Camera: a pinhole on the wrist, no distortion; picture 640 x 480 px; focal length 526.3 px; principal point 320.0 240.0 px. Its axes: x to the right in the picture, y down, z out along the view. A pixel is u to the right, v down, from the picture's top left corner.
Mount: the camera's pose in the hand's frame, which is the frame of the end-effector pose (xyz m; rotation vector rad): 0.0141 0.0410 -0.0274 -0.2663 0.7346 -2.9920
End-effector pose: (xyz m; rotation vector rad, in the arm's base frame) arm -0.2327 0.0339 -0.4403 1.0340 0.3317 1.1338
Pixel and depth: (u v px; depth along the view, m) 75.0 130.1 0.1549
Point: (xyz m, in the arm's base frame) -0.1105 0.0745 -0.3479
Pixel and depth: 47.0 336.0 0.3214
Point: 0.0901 0.1293 -0.3892
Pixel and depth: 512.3 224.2 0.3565
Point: 0.0292 -0.1716 -0.3925
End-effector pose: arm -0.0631 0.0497 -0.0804 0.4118 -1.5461 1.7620
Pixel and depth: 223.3 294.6 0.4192
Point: -0.1157 -0.1891 0.2264
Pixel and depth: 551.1 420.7 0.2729
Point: 0.0559 -0.1444 0.0497
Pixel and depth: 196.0 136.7 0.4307
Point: -0.2253 -0.2429 0.1795
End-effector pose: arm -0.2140 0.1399 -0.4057 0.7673 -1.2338 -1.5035
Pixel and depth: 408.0 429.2 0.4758
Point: -0.6115 0.2127 -0.6329
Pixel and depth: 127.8 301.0 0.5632
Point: -0.7487 -0.0399 -0.5004
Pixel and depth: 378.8 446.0 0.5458
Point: -0.6760 0.1938 -0.6835
